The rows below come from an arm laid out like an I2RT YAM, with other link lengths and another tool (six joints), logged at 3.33 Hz.
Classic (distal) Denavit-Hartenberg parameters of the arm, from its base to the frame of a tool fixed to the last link. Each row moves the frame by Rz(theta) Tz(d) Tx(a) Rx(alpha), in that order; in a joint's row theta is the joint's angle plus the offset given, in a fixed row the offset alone. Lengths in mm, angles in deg.
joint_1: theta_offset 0  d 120.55  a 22.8  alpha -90
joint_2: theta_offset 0  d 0  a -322.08  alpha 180
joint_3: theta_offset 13.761  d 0  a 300.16  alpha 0
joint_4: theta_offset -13.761  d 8.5  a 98.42  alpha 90
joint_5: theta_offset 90  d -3.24  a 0  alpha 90
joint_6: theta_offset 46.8  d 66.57  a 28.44  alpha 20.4
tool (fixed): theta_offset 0  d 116.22  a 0  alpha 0
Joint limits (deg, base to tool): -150..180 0..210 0..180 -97..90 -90..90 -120..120
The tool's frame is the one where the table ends.
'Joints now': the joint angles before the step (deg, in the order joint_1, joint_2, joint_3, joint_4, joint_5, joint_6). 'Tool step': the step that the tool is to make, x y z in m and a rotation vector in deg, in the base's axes. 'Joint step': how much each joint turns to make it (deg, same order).
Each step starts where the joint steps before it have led.
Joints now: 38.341 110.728 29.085 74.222 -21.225 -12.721
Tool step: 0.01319 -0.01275 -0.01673 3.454 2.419 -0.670
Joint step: -2.683 5.650 0.308 7.127 -2.479 4.283
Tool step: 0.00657 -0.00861 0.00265 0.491 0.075 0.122
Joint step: -1.832 -0.227 0.157 -0.047 -1.987 0.284
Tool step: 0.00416 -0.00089 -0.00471 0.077 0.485 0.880
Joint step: -0.939 1.094 0.742 0.067 -1.842 0.176
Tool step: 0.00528 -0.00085 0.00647 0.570 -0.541 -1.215
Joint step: 0.032 -0.352 0.612 -0.051 1.225 0.331
